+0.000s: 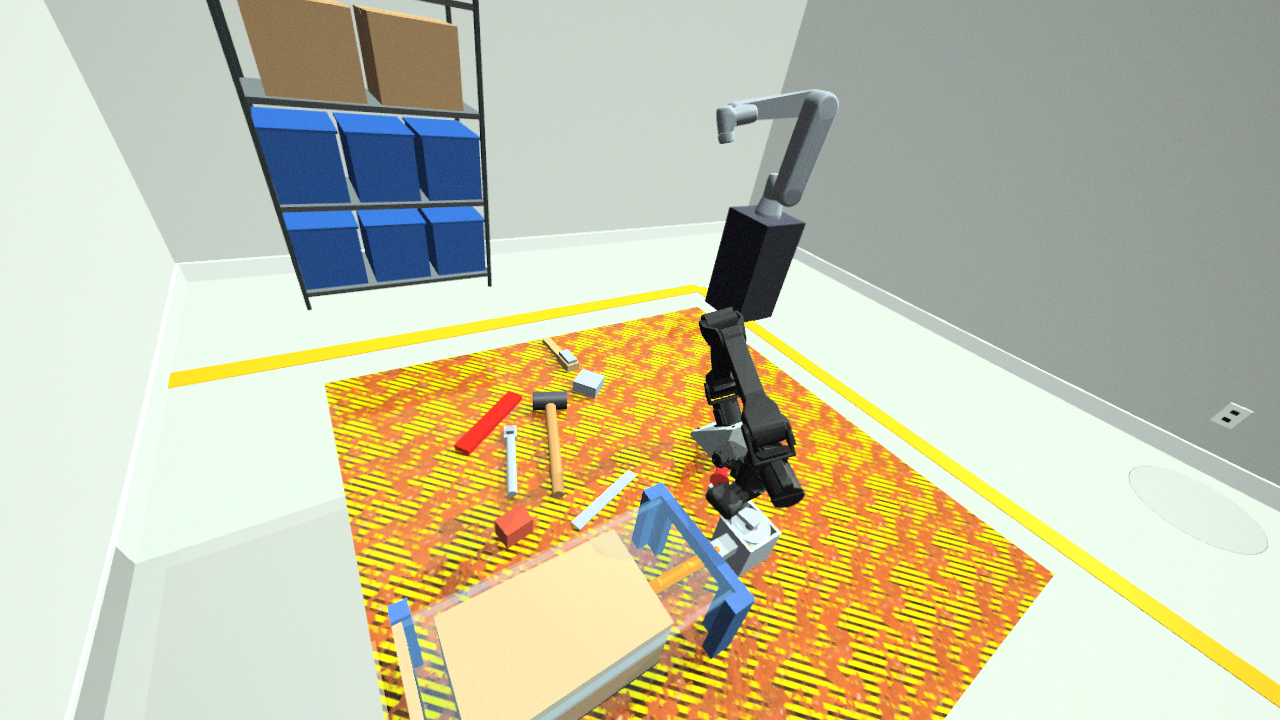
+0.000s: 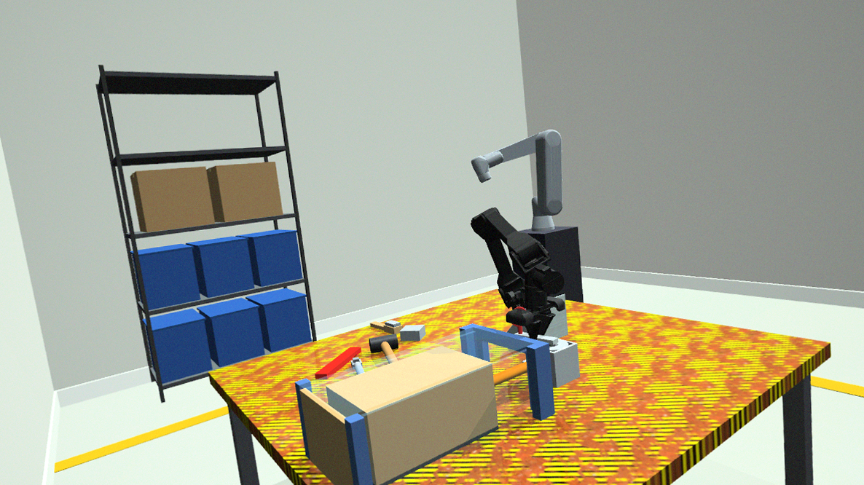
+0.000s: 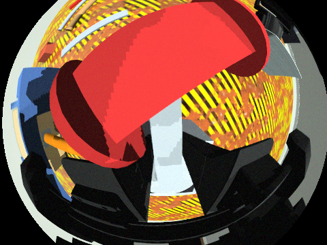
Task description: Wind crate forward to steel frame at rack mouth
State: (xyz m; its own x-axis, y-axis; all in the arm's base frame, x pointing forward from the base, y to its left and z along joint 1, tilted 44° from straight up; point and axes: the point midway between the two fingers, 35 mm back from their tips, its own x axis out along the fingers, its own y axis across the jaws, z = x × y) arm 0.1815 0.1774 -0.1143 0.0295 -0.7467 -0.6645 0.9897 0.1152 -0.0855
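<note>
Right now my gripper tip is 10 mm to the left of the winch handle and 20 mm below it. From my gripper tip the other things lie so: red grip: 10 mm ahead, 50 mm to the right, 50 mm above; then blue steel frame: 150 mm ahead, 50 mm to the left, 20 mm above; then grey winch: 20 mm behind, 40 mm to the left, 60 mm below.
</note>
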